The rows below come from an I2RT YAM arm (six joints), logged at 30 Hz.
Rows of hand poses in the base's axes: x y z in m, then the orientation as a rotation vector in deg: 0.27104, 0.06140, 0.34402, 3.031, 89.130, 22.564; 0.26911, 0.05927, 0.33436, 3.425, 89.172, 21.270; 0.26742, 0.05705, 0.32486, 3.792, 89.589, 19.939; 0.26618, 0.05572, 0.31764, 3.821, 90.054, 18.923; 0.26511, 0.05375, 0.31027, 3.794, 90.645, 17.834; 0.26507, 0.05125, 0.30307, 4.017, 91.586, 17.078; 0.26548, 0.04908, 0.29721, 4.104, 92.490, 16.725; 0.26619, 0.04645, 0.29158, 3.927, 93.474, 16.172; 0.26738, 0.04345, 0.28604, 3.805, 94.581, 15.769; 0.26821, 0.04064, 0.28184, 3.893, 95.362, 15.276; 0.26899, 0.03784, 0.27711, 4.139, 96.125, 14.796; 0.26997, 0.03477, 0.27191, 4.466, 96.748, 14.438; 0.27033, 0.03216, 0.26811, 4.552, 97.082, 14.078; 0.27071, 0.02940, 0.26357, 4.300, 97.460, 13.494; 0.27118, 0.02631, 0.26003, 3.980, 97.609, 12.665; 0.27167, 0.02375, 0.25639, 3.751, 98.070, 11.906; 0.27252, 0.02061, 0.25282, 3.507, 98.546, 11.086; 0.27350, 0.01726, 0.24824, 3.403, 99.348, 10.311
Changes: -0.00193, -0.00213, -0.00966, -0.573, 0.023, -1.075; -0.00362, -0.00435, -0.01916, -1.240, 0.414, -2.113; -0.00486, -0.00568, -0.02638, -1.926, 0.817, -2.730; -0.00593, -0.00765, -0.03375, -2.710, 1.335, -3.342; -0.00597, -0.01015, -0.04095, -3.176, 2.259, -3.850; -0.00556, -0.01232, -0.04681, -3.467, 3.144, -4.018; -0.00485, -0.01495, -0.05244, -4.056, 4.055, -4.140; -0.00366, -0.01795, -0.05798, -4.531, 5.103, -4.182; -0.00283, -0.02076, -0.06218, -4.887, 5.865, -4.449; -0.00205, -0.02356, -0.06691, -5.134, 6.639, -4.806; -0.00107, -0.02663, -0.07211, -5.237, 7.294, -5.151; -0.00071, -0.02924, -0.07591, -5.451, 7.625, -5.387; -0.00033, -0.03200, -0.08045, -6.017, 7.936, -5.552; 0.00014, -0.03509, -0.08399, -6.746, 8.005, -5.858; 0.00063, -0.03765, -0.08763, -7.416, 8.401, -6.134; 0.00148, -0.04079, -0.09120, -8.133, 8.811, -6.435; 0.00246, -0.04414, -0.09578, -8.775, 9.568, -6.748
